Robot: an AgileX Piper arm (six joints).
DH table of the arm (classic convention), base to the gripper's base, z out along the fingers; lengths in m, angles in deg. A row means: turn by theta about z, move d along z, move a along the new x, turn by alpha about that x. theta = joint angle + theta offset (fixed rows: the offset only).
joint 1: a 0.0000; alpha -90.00; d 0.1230; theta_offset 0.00
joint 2: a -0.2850; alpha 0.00; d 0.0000; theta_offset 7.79
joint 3: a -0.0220; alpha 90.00; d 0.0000; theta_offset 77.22
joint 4: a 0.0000; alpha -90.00; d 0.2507; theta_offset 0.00
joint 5: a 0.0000; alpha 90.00; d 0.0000; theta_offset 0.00
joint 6: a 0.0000; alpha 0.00; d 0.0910; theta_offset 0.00
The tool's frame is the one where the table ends.
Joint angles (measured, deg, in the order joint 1, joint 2, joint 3, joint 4, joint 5, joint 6), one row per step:
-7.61, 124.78, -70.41, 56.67, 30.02, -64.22
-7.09, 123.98, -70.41, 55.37, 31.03, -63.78
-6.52, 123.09, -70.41, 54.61, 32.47, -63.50
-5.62, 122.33, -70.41, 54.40, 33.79, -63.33
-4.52, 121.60, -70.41, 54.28, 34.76, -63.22
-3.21, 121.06, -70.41, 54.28, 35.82, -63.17
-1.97, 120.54, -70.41, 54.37, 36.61, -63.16
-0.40, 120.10, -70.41, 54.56, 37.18, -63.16
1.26, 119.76, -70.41, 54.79, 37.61, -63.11
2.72, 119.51, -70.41, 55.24, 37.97, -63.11
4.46, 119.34, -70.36, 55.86, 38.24, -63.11
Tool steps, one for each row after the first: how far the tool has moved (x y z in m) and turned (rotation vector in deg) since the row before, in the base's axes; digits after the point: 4 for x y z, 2 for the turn. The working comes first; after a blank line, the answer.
Tool pose at each row, in the base's axes (x y z in m, rotation vector in deg; the steps are taken from these numbers as rounded here):
0.4065, -0.0159, 0.0808, -11.78, 150.83, 27.56
0.4055, -0.0115, 0.0860, -14.04, 150.83, 28.02
0.4042, -0.0061, 0.0921, -16.14, 150.67, 29.19
0.4031, 0.0017, 0.0975, -18.10, 150.41, 30.66
0.4022, 0.0105, 0.1026, -20.14, 150.02, 31.82
0.4009, 0.0208, 0.1065, -22.41, 149.76, 33.28
0.3996, 0.0304, 0.1103, -24.41, 149.39, 34.46
0.3981, 0.0420, 0.1136, -26.63, 148.96, 35.59
0.3964, 0.0541, 0.1161, -28.78, 148.57, 36.67
0.3947, 0.0648, 0.1182, -30.41, 148.17, 37.78
0.3923, 0.0774, 0.1195, -32.16, 147.80, 39.05

-0.0010, 0.0044, 0.0052, -0.07, -0.04, 1.68
-0.0013, 0.0054, 0.0061, 0.47, 0.00, 1.69
-0.0011, 0.0078, 0.0054, 0.71, 0.01, 1.64
-0.0009, 0.0088, 0.0051, 0.52, -0.16, 1.63
-0.0013, 0.0103, 0.0039, 0.64, 0.06, 1.87
-0.0013, 0.0096, 0.0038, 0.52, -0.07, 1.62
-0.0015, 0.0116, 0.0033, 0.46, -0.12, 1.76
-0.0017, 0.0121, 0.0025, 0.42, -0.06, 1.71
-0.0017, 0.0107, 0.0021, 0.53, -0.03, 1.35
-0.0024, 0.0126, 0.0013, 0.60, 0.07, 1.47

